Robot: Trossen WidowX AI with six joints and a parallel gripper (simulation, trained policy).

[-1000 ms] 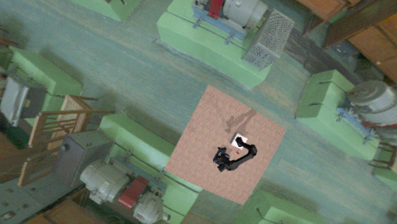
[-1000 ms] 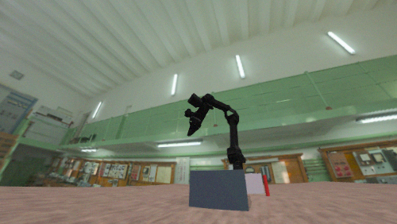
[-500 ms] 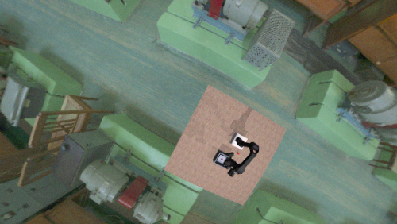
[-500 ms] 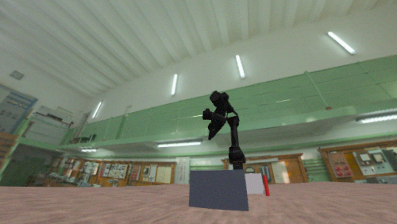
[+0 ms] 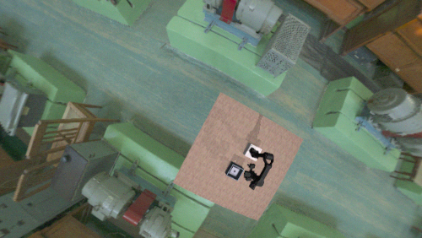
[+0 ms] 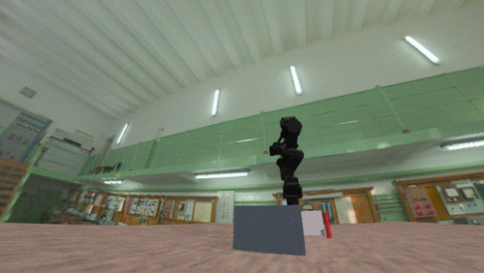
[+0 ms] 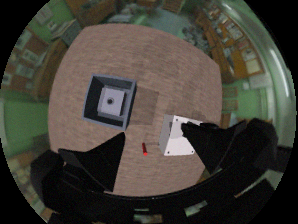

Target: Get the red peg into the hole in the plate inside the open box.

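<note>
The red peg lies 50 mm behind my gripper tip, 120 mm to the left of it and 160 mm below it. The rest, counted from my gripper tip: dark box 140 mm ahead, 20 mm to the right, 180 mm below.
</note>
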